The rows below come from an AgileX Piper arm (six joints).
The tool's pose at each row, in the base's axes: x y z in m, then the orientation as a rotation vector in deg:
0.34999, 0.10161, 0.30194, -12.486, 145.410, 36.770
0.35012, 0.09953, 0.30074, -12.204, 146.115, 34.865
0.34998, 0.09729, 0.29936, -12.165, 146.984, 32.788
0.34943, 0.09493, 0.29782, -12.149, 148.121, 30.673
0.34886, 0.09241, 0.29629, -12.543, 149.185, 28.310
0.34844, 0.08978, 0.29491, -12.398, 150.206, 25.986
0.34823, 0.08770, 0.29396, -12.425, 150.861, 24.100
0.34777, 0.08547, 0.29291, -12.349, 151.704, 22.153
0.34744, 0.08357, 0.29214, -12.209, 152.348, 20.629
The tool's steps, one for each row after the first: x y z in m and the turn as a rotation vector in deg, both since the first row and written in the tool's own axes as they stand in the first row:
0.00057, -0.00234, -0.00004, 1.471, 0.357, -0.080
0.00146, -0.00481, -0.00013, 3.027, 0.930, -0.316
0.00279, -0.00735, -0.00034, 4.621, 1.784, -0.499
0.00414, -0.01001, -0.00065, 6.292, 2.671, -1.021
0.00529, -0.01275, -0.00105, 8.025, 3.424, -1.176
0.00602, -0.01490, -0.00142, 9.384, 3.926, -1.436
0.00702, -0.01715, -0.00190, 10.810, 4.600, -1.586
0.00775, -0.01903, -0.00238, 11.936, 5.109, -1.649

